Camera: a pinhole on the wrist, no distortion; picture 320 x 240 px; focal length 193.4 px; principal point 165.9 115.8 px. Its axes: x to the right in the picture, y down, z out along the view. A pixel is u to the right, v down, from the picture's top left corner.
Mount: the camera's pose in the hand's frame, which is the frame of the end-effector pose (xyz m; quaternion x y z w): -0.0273 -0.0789 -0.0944 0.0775 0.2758 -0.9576 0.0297
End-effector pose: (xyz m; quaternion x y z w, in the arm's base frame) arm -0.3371 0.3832 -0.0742 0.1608 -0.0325 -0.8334 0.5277
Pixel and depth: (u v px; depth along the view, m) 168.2 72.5 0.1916
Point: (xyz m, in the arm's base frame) -0.4663 0.4895 -0.0097
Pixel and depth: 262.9 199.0 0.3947
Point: -0.6494 0.7915 -0.0037
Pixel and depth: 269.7 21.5 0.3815
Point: -0.4185 0.6716 0.2395
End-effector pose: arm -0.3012 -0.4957 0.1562 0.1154 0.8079 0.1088 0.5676
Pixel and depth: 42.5 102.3 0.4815
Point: -0.0344 -0.7016 -0.2478
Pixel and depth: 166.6 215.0 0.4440
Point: -0.1637 -0.9914 0.0059
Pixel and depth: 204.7 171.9 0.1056
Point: -0.3161 -0.6684 0.1679
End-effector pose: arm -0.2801 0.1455 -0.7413 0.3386 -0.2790 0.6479 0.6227
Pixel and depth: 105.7 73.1 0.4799
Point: -0.0027 -0.1123 -0.4818
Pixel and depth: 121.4 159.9 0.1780
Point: -0.0699 0.1246 -0.7343
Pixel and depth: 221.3 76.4 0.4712
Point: -0.0017 -0.2372 -0.7375
